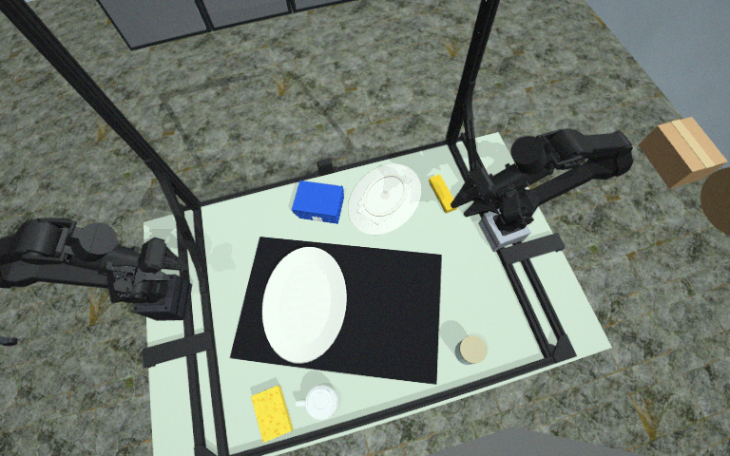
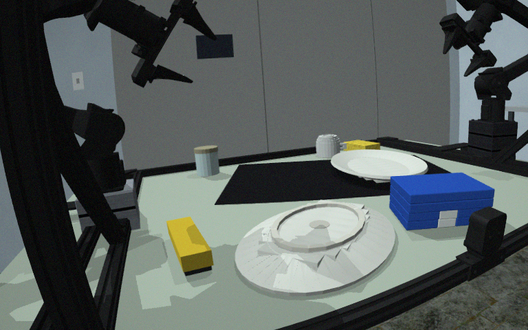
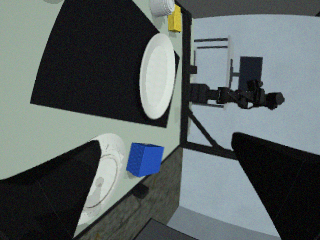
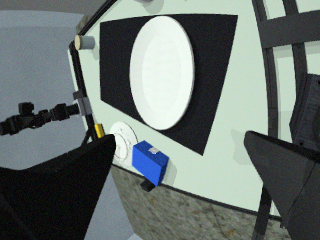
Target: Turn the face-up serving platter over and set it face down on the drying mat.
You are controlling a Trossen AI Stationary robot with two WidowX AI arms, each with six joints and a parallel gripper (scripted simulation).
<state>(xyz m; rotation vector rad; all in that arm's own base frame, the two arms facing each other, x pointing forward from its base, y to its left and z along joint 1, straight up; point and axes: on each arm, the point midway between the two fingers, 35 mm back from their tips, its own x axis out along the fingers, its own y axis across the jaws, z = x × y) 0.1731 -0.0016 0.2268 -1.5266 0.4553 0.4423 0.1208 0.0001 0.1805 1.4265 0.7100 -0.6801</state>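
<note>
Right now the white oval serving platter is 280 mm below my right hand, 250 mm to the left of it and 60 mm ahead of it. Also, from my right hand: black drying mat 350 mm to the left, 300 mm below, 80 mm ahead; then white mug 320 mm ahead, 260 mm below, 250 mm to the left; then blue box 350 mm to the left, 270 mm below, 230 mm behind.
</note>
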